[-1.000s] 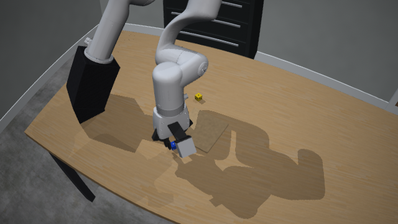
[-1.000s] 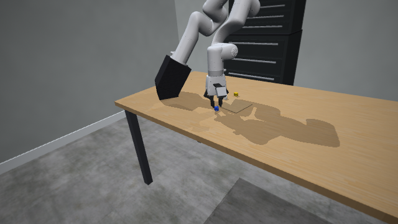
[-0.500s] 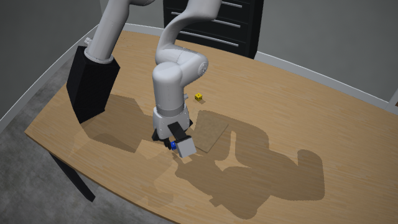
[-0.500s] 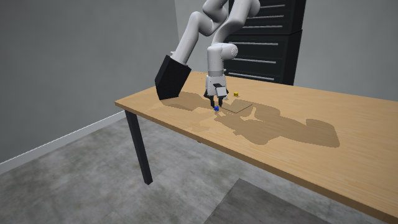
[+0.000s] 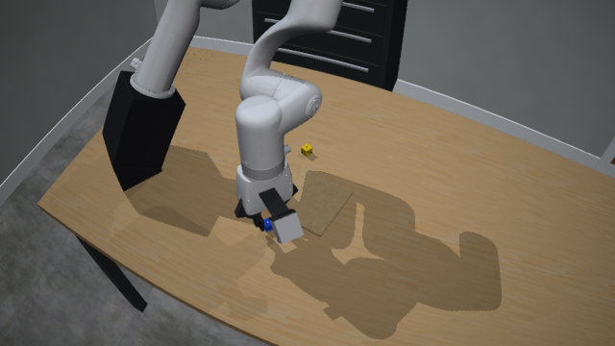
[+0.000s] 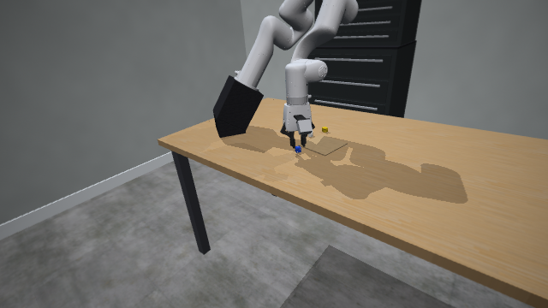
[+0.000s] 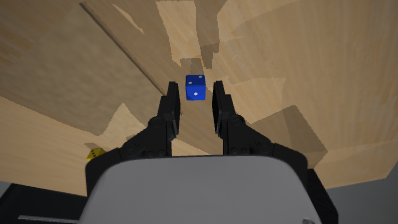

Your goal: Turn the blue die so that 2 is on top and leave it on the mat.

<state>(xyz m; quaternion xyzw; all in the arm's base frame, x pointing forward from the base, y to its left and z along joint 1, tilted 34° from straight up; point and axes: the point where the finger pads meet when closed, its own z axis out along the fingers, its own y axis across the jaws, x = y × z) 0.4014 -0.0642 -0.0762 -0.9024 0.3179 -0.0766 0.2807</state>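
The blue die lies 40 mm below my hand. Also, from my hand: white die (160 mm to the left, 50 mm behind, 40 mm below); then yellow die (230 mm to the left, 40 mm below, 30 mm behind); then mat (110 mm to the left, 40 mm below, 40 mm ahead).
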